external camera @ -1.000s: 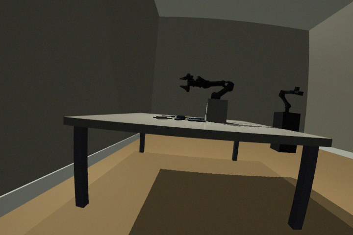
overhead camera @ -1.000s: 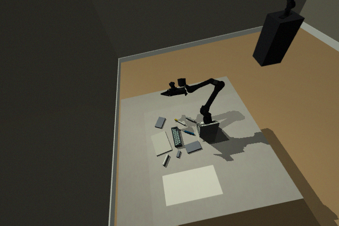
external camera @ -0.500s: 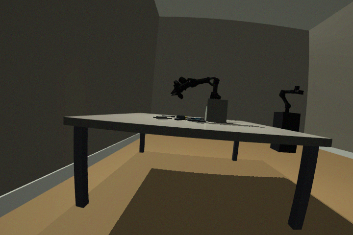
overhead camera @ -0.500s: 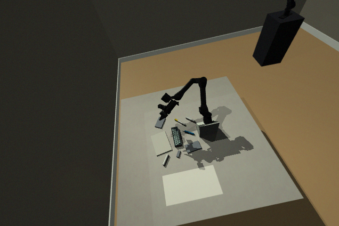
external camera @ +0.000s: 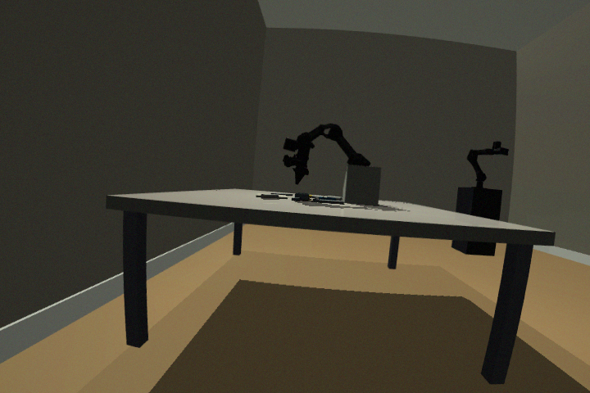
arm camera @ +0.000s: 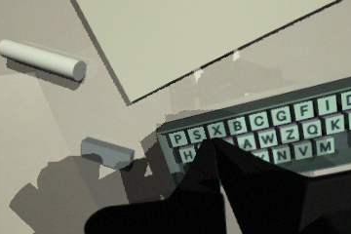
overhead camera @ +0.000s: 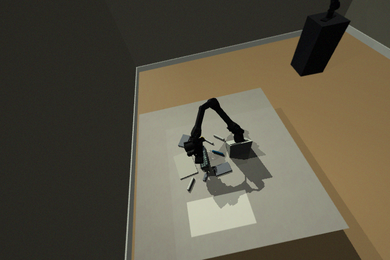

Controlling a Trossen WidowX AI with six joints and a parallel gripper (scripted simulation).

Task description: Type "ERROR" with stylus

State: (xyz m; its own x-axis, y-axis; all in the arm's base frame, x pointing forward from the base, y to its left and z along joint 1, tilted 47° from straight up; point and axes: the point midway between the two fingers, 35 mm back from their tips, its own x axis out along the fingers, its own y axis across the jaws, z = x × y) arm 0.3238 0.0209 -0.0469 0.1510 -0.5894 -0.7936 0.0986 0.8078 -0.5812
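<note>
Right now the blue stylus is 13 cm behind my gripper tip, 8 cm to the right of it and 6 cm below it. From my gripper tip the other things lie so: grey block: 16 cm behind, 8 cm to the left, 7 cm below; then notepad: 12 cm ahead, 7 cm below, 2 cm to the right.
</note>
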